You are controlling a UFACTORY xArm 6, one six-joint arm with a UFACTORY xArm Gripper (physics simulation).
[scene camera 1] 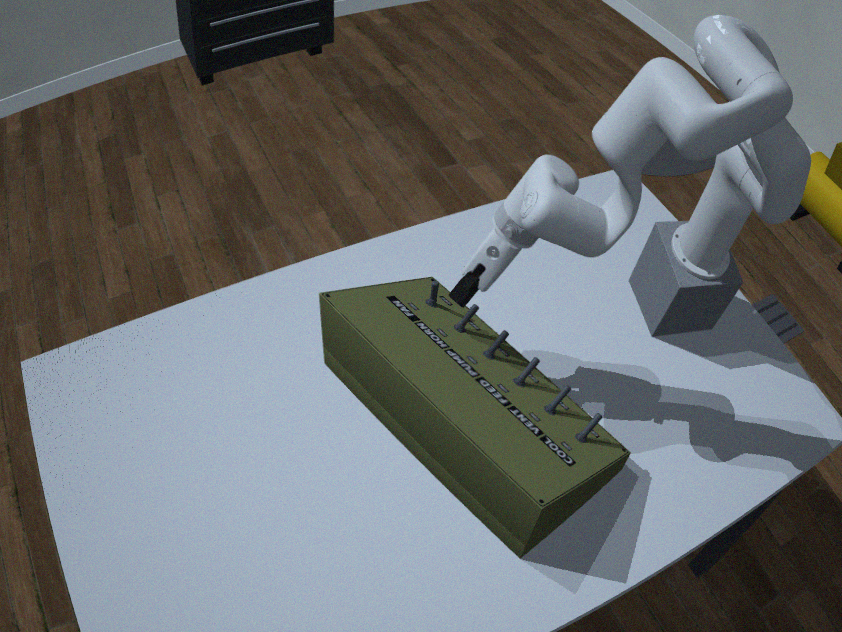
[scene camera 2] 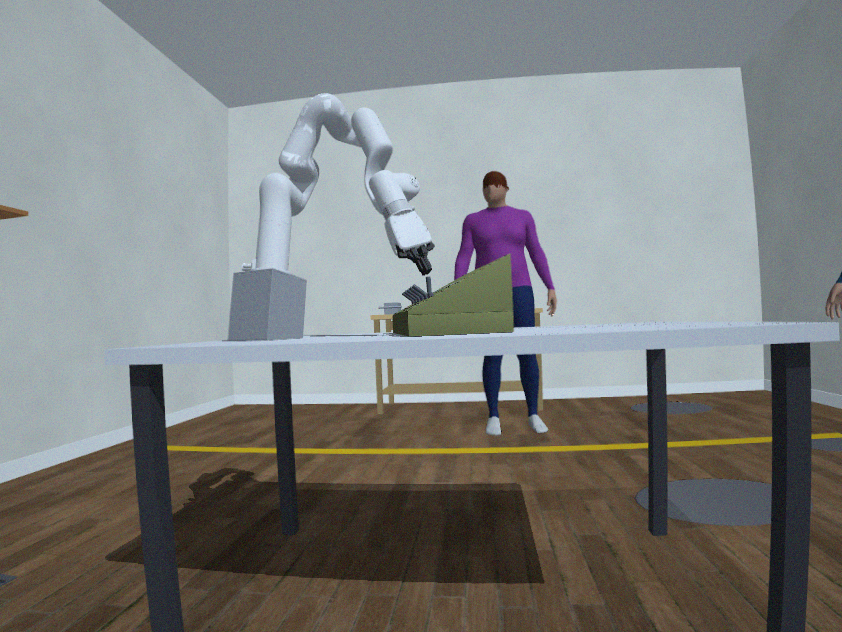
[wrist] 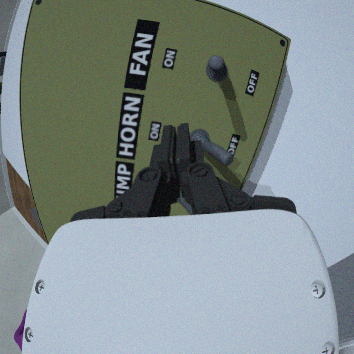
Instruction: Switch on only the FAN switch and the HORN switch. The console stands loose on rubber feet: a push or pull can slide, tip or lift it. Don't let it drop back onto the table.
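Frame: origin at the arm's base, x right, y down, z ahead, level; millimetres.
Seen in the pictures: gripper, between the fingertips: (scene camera 1: 457, 299) (scene camera 2: 427, 272) (wrist: 178, 142); arm's base, origin of its link: (scene camera 1: 700, 251) (scene camera 2: 270, 276).
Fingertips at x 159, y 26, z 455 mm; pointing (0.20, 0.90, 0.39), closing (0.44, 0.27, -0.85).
Offsets run from my fingertips to a thing's middle.
The olive console {dx -127, dy +94, dz +56 mm} (scene camera 1: 421, 391) (scene camera 2: 469, 302) (wrist: 70, 100) sits level on the table, its panel sloped. The FAN lever {dx +61, dy +39, dz +0 mm} (scene camera 1: 433, 293) (scene camera 2: 428, 285) (wrist: 216, 69) stands more upright than the others, tilted to its ON side. The HORN lever {dx -8, dy +45, dz -21 mm} (scene camera 1: 467, 317) (wrist: 215, 148) leans toward OFF. My gripper (scene camera 1: 463, 299) (scene camera 2: 426, 272) (wrist: 178, 142) is shut and empty. Its tips are over the panel near the HORN lever, on that lever's ON side in the wrist view. Contact with a lever cannot be made out.
The PUMP {dx -80, dy +45, dz -30 mm} (scene camera 1: 498, 345), FEED {dx -151, dy +45, dz -39 mm} (scene camera 1: 527, 372), VENT {dx -223, dy +45, dz -47 mm} (scene camera 1: 557, 400) and COOL {dx -294, dy +45, dz -56 mm} (scene camera 1: 589, 427) levers all lean toward OFF. The console stands on the white table (scene camera 1: 204, 442) (scene camera 2: 612, 336). A person (scene camera 2: 498, 238) stands behind the table.
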